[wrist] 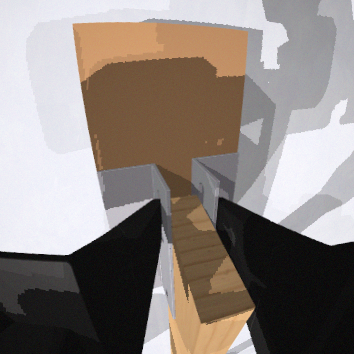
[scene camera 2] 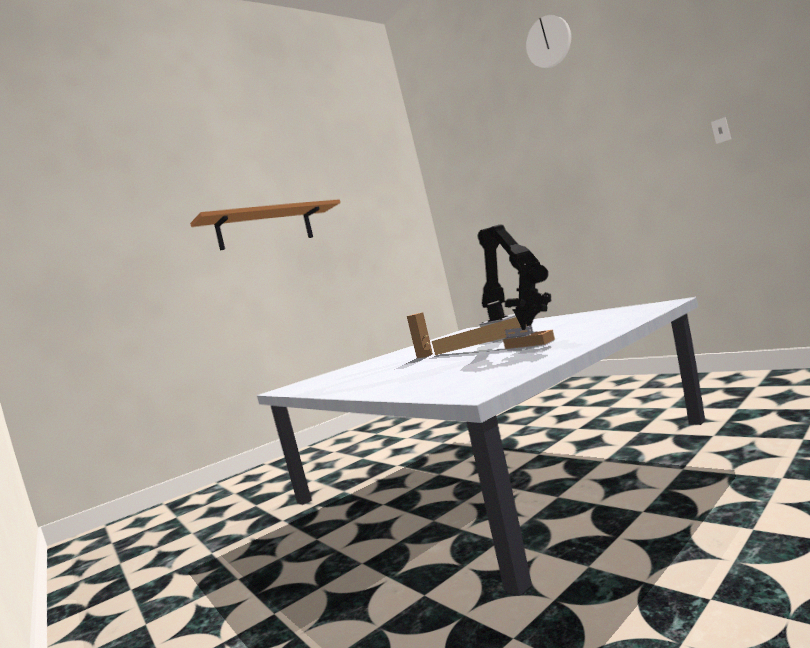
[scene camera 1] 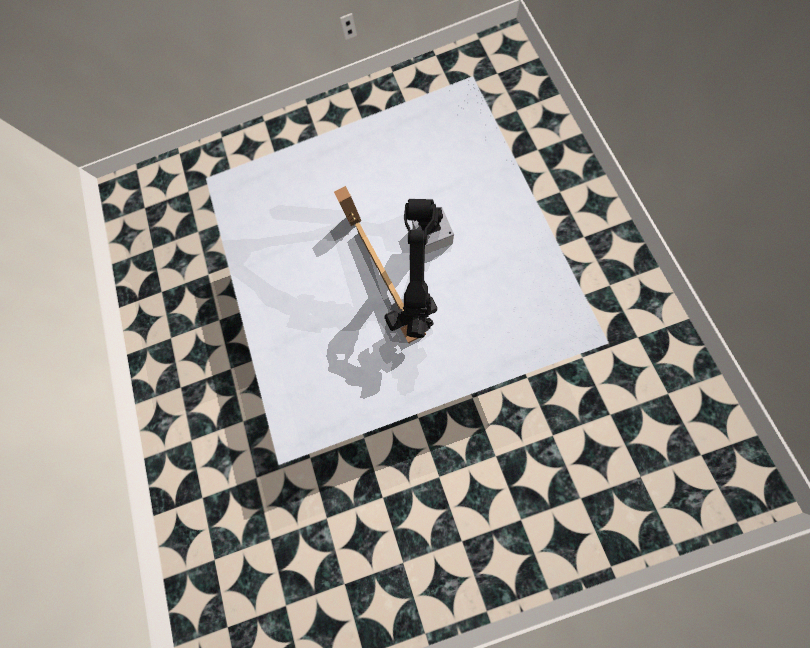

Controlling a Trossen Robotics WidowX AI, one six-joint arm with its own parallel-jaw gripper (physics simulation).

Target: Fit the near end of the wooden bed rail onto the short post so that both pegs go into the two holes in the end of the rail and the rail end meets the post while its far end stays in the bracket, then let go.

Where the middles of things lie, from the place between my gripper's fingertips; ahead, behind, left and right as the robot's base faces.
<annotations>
I see my gripper 3 cm to the left of the metal bracket [wrist: 123, 190] and 1 cm above it. Round my hand: wooden bed rail [scene camera 2: 495, 331]: 22 cm to the right, 3 cm ahead; then upright post [scene camera 2: 417, 324]: 50 cm to the right, 7 cm ahead, 4 cm above.
</annotations>
